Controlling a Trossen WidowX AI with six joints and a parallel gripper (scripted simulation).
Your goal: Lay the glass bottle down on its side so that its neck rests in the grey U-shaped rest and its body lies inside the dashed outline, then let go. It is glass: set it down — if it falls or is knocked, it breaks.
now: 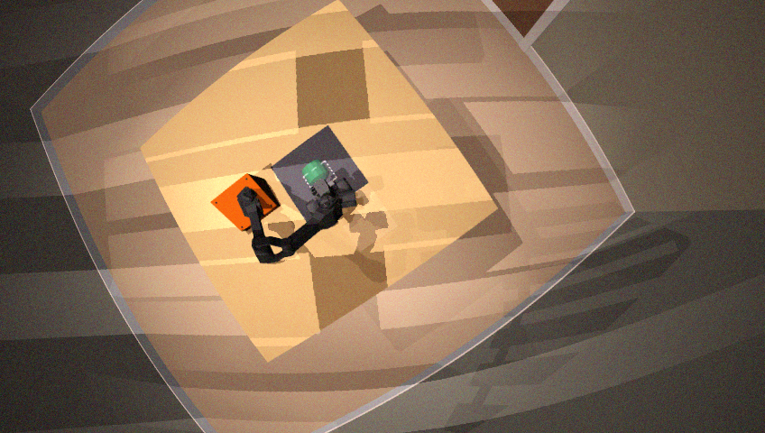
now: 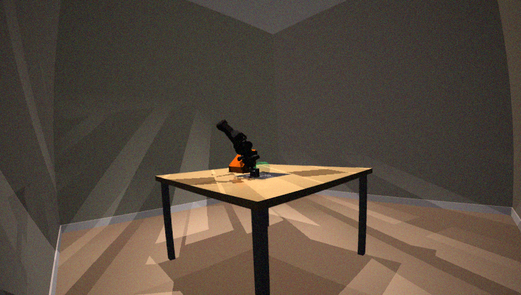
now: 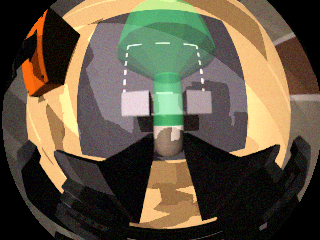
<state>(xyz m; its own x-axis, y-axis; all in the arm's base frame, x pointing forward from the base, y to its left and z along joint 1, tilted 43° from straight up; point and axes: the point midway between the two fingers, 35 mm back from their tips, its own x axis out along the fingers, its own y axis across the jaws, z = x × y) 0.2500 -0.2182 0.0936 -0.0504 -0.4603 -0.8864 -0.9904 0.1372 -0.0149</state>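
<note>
Right now the green glass bottle is 5 cm to the left of my gripper tip and 1 cm ahead of it. The rest, counted from my gripper tip: dark grey mat (11 cm to the left, 6 cm below, 1 cm ahead).
</note>
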